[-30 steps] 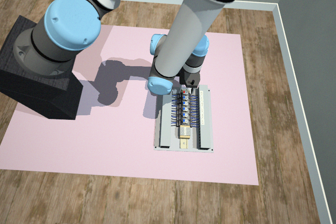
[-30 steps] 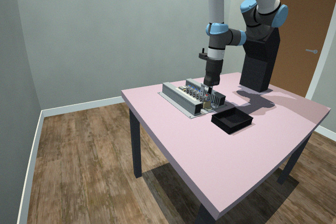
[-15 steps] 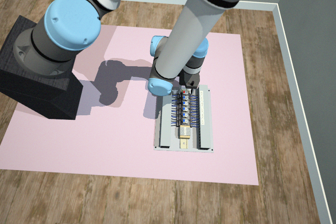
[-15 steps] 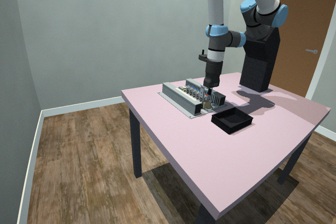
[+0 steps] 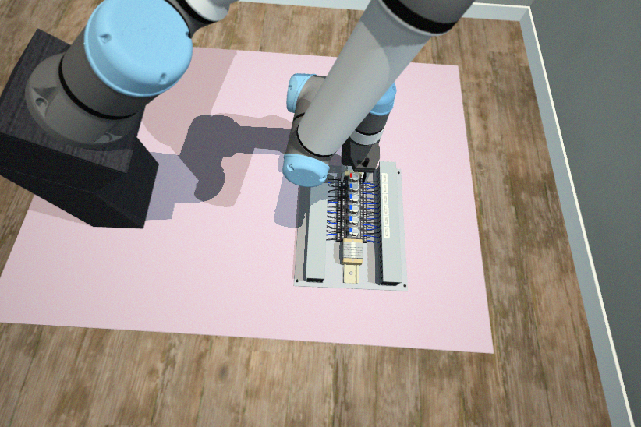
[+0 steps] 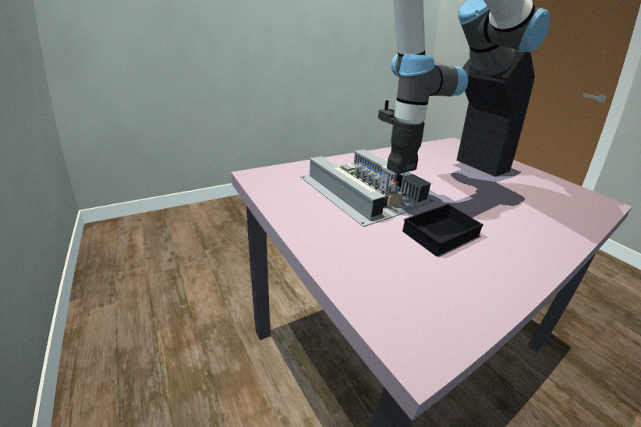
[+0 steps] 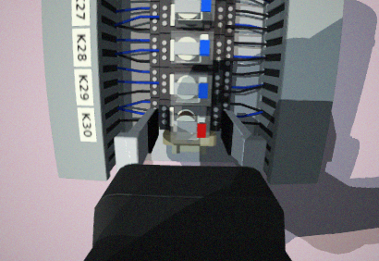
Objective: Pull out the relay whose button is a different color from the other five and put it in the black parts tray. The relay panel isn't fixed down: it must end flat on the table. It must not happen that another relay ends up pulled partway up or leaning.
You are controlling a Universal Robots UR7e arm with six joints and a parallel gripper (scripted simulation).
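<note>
The red-button relay is 20 mm below my hand. Also, from my hand: black parts tray (170 mm to the left, 50 mm below, 50 mm behind); grey relay panel (100 mm to the right, 40 mm below, 20 mm ahead).
</note>
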